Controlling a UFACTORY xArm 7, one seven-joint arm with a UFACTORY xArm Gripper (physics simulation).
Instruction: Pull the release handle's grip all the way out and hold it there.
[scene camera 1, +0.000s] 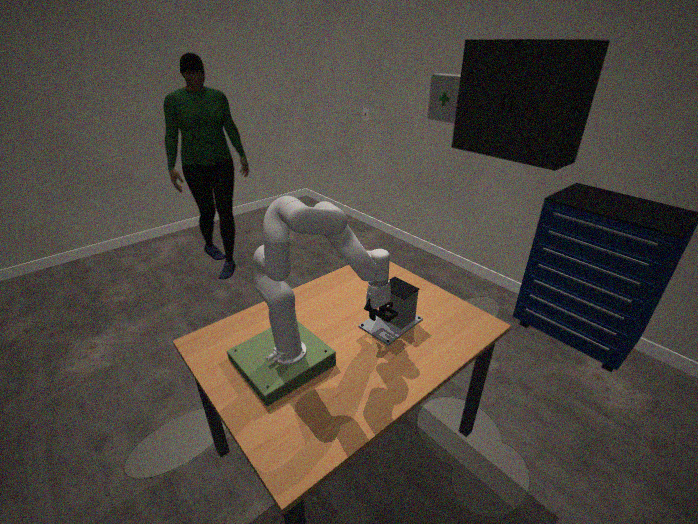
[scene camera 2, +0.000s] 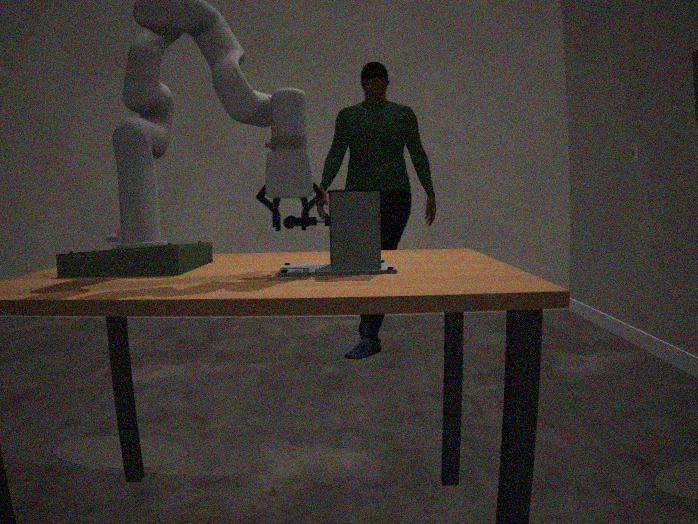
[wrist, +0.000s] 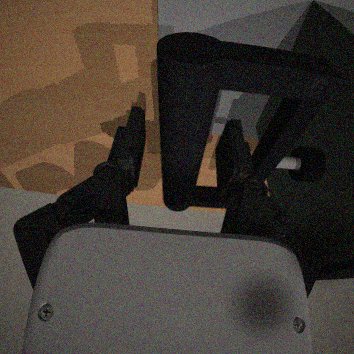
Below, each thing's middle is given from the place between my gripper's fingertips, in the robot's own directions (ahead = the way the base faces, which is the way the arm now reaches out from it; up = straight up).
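The base plate (scene camera 2: 321, 269) is there, and I see it 80 mm below my hand and 90 mm ahead of it.
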